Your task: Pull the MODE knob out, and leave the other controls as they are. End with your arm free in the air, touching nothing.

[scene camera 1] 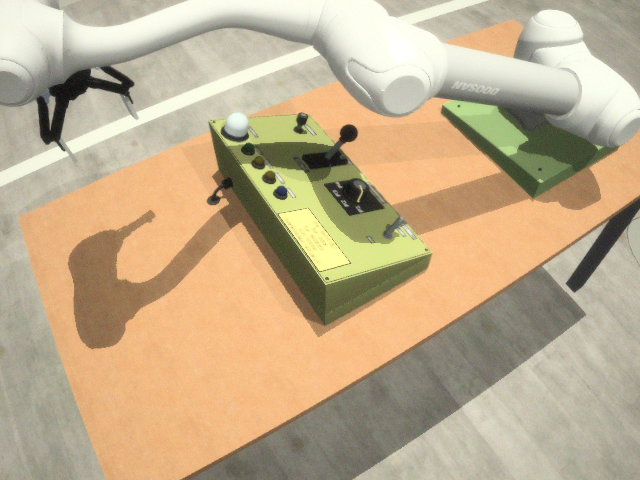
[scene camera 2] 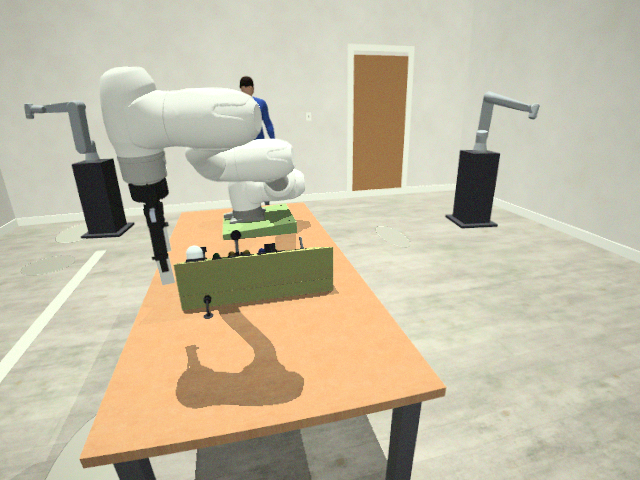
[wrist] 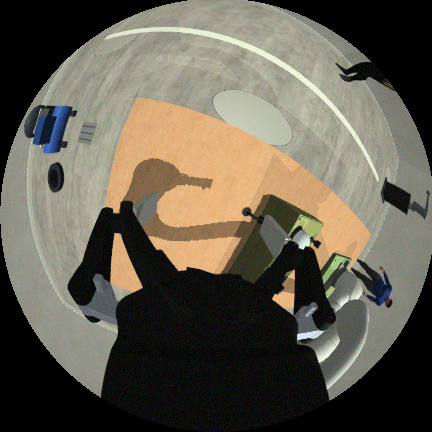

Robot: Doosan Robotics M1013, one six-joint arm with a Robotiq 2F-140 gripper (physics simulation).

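Pixels of known places: gripper, fingertip midpoint: [scene camera 1: 104, 137] [scene camera 2: 167, 266] [wrist: 210, 212]; arm's base, link origin: [scene camera 2: 248, 216] [wrist: 336, 274].
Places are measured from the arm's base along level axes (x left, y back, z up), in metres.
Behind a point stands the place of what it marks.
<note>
The green control box [scene camera 1: 289, 253] {y -0.799, x 0.220, z 0.052 m} [scene camera 2: 258, 281] {y -0.816, x 0.104, z 0.031 m} [wrist: 250, 257] {y -0.822, x 0.056, z 0.037 m} stands on the table. I cannot read which control is labelled MODE. A small black knob [scene camera 1: 301, 119] {y -0.644, x -0.093, z 0.087 m} [wrist: 316, 243] {y -0.649, x -0.102, z 0.084 m} stands near the far end of its top. A rotary selector knob [scene camera 1: 357, 190] {y -0.620, x 0.152, z 0.083 m} sits on a black plate marked P1 to P4. A black stemmed knob [scene camera 1: 213, 199] {y -0.889, x -0.049, z -0.035 m} [scene camera 2: 207, 314] {y -0.893, x -0.053, z -0.033 m} [wrist: 246, 212] {y -0.891, x -0.051, z -0.031 m} sticks out from the box's long side. My gripper [scene camera 1: 100, 129] {y -1.069, x -0.079, z 0.216 m} [scene camera 2: 166, 276] {y -1.069, x -0.079, z 0.216 m} [wrist: 210, 212] {y -1.069, x -0.079, z 0.216 m} is open and empty, in the air beyond the box's white-dome end. One finger hides part of the box in the wrist view.
The box top also bears a white dome [scene camera 1: 236, 125] {y -0.801, x -0.070, z 0.147 m} [scene camera 2: 194, 252] {y -0.817, x -0.083, z 0.144 m} [wrist: 301, 239] {y -0.815, x -0.096, z 0.147 m}, a ball-topped lever [scene camera 1: 348, 133] {y -0.580, x 0.023, z 0.117 m} [scene camera 2: 235, 235] {y -0.591, x 0.012, z 0.111 m}, several coloured buttons and a toggle [scene camera 1: 394, 227] {y -0.589, x 0.259, z 0.070 m}. My white arm [scene camera 1: 382, 56] {y -0.619, x 0.196, z 0.442 m} [scene camera 2: 206, 116] {y -1.180, x 0.075, z 0.547 m} passes above the box. Its green base [scene camera 1: 537, 183] {y -0.183, x 0.245, z 0.010 m} [scene camera 2: 268, 227] {y -0.201, x 0.113, z 0.002 m} stands on the orange table [scene camera 1: 217, 382] {y -1.016, x 0.380, z -0.040 m}.
</note>
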